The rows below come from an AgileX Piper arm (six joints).
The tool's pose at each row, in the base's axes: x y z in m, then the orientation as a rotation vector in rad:
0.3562, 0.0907, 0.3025, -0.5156, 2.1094, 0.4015
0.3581, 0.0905, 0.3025, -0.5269, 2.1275, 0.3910
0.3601, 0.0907, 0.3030, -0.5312, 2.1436, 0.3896
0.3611, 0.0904, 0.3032, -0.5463, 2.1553, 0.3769
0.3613, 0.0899, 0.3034, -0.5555, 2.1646, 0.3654
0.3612, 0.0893, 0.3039, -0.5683, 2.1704, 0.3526
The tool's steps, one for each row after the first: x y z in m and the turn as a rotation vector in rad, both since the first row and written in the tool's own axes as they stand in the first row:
-0.0009, -0.0011, 0.0012, 0.0028, 0.0208, -0.0064
-0.0024, -0.0019, 0.0025, 0.0019, 0.0373, -0.0053
-0.0030, -0.0027, 0.0029, 0.0047, 0.0533, -0.0167
-0.0032, -0.0032, 0.0027, 0.0091, 0.0654, -0.0245
-0.0034, -0.0036, 0.0021, 0.0129, 0.0753, -0.0360

